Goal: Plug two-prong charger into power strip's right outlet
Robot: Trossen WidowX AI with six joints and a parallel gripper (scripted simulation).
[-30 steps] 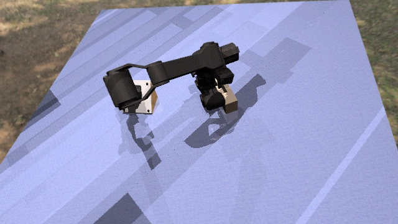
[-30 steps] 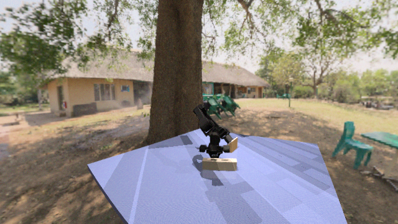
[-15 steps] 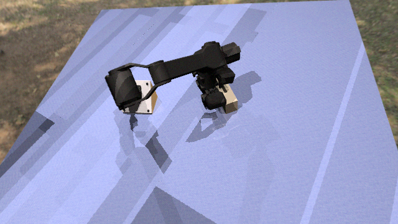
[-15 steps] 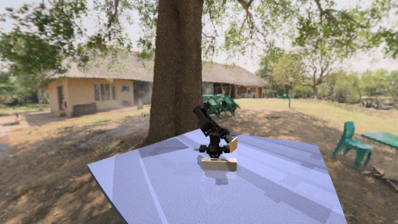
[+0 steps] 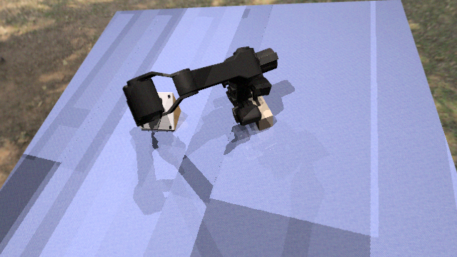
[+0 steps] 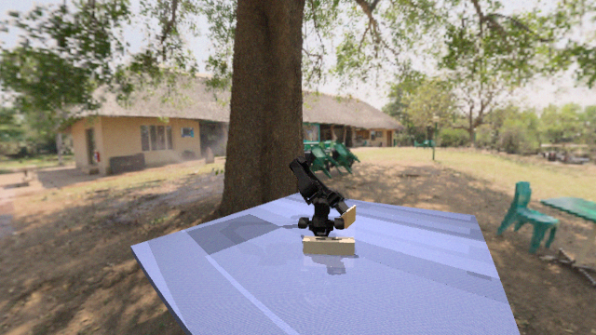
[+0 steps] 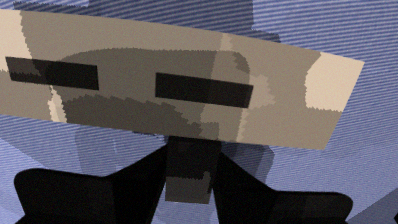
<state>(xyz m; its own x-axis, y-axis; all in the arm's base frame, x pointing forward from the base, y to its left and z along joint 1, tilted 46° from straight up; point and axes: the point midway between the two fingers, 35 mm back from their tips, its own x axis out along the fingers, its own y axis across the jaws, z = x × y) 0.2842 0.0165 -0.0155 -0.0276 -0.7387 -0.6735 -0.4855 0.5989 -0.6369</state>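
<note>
Now: gripper tip 20 mm short of the black two-prong charger, 10 mm to the right of it and 10 mm below it.
</note>
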